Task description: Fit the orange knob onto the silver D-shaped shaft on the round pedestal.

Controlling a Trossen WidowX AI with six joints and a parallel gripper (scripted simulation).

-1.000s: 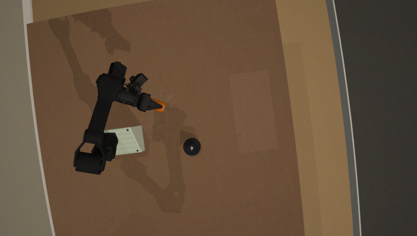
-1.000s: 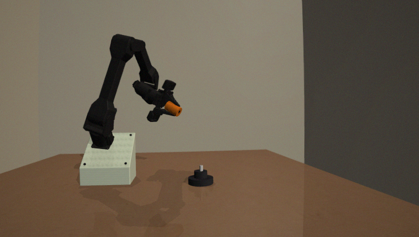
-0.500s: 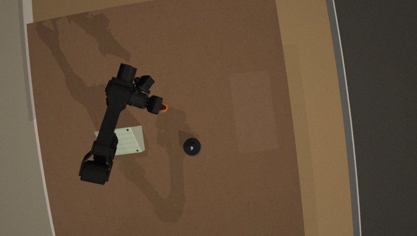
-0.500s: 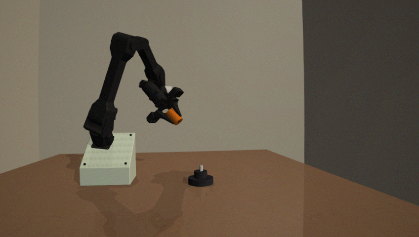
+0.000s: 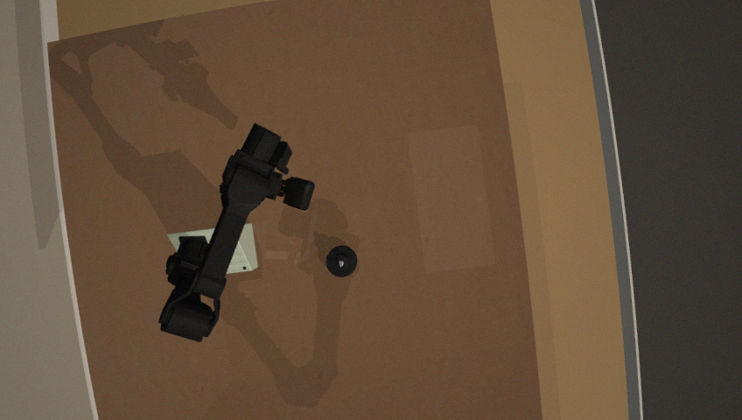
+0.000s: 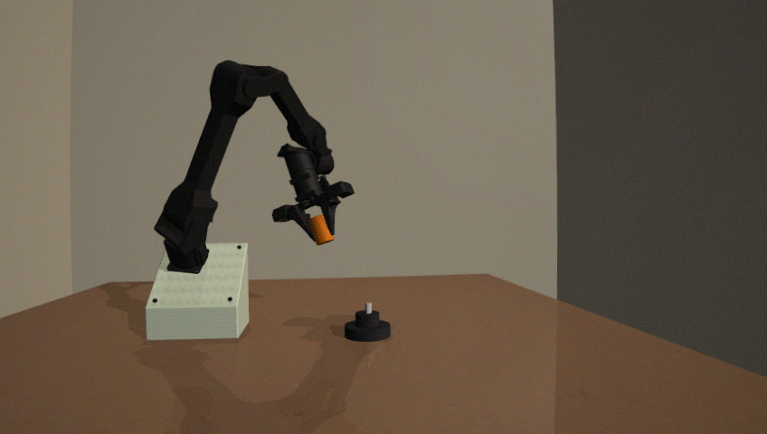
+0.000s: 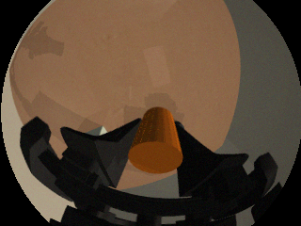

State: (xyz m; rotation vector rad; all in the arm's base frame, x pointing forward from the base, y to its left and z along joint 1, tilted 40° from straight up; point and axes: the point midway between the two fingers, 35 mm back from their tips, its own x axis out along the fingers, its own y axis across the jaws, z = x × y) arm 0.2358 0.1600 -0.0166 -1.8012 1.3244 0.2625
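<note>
Now: gripper tip 3 cm below the orange knob and 1 cm past it. From my gripper tip the other things lie so: black round pedestal: 19 cm to the right, 14 cm below, 10 cm ahead.
</note>
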